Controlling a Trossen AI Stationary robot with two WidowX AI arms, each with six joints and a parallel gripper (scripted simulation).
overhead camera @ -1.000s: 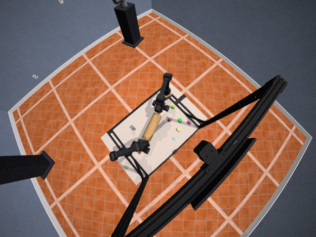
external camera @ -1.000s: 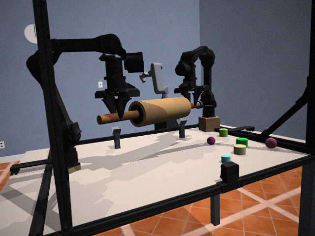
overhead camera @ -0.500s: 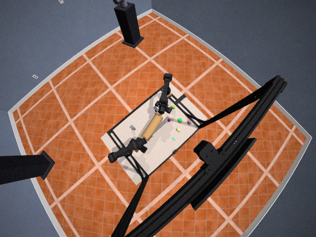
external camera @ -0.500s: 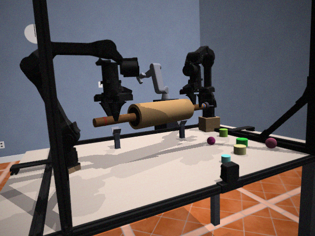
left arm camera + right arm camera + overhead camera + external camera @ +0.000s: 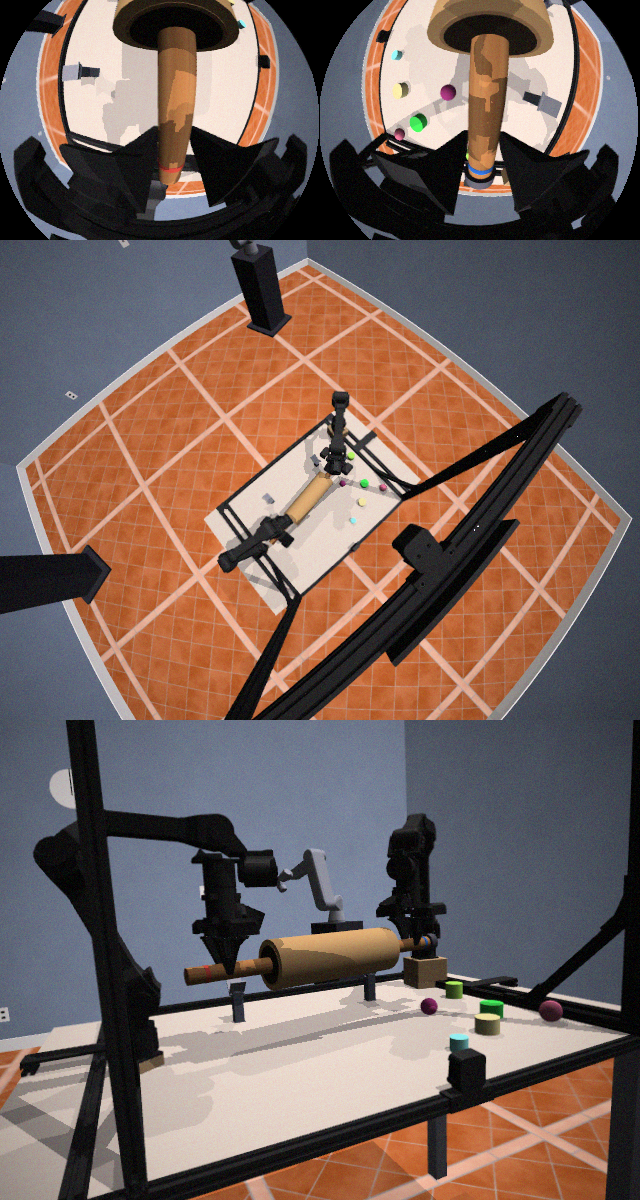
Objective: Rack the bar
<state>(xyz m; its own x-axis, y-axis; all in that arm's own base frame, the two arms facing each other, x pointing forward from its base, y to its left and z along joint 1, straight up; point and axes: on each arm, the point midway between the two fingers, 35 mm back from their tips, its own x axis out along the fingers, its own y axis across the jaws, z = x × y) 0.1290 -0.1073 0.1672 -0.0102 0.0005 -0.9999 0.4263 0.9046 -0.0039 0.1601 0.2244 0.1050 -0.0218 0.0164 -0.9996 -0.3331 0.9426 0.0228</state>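
The magenta ball is 170 mm below my right hand, 80 mm behind it and 40 mm to the left of it. From my right hand the other things lie so: cyan cylinder: 250 mm behind, 200 mm to the left, 180 mm below; then bar: 230 mm to the left, 30 mm below, 30 mm ahead; then green cylinder: 190 mm behind, 180 mm below, 40 mm to the right.
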